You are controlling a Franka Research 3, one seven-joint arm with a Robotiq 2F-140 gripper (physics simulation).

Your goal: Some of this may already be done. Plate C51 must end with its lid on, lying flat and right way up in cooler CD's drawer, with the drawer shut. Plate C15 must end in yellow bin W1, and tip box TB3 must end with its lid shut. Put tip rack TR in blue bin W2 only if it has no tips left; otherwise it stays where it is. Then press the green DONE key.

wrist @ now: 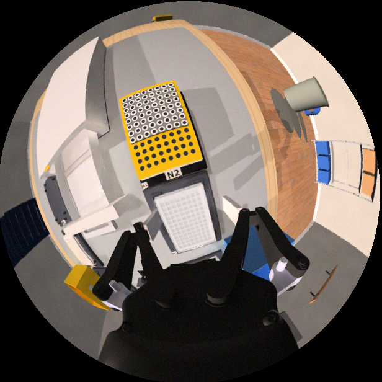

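A yellow tip rack [162, 145] stands upright in the upper middle, above a dark base marked N2. Its far rows hold white-ringed tips; its near rows are dark empty holes. A pale well plate [182, 210] lies flat in a dark holder just nearer; its name and whether a lid covers it cannot be made out. My gripper [191, 209] is open, its fingers apart on either side of the plate in the view, holding nothing. A yellow bin [80, 275] shows at the lower left and a blue bin [250, 250] at the lower right, both partly hidden by my gripper.
A large white housing [70, 95] stands at the upper left. A white device [82, 170] with a dark panel [55, 197] is nearer. The wooden table edge [260, 130] runs down the right. A grey-green bucket-like thing [305, 95] shows beyond it.
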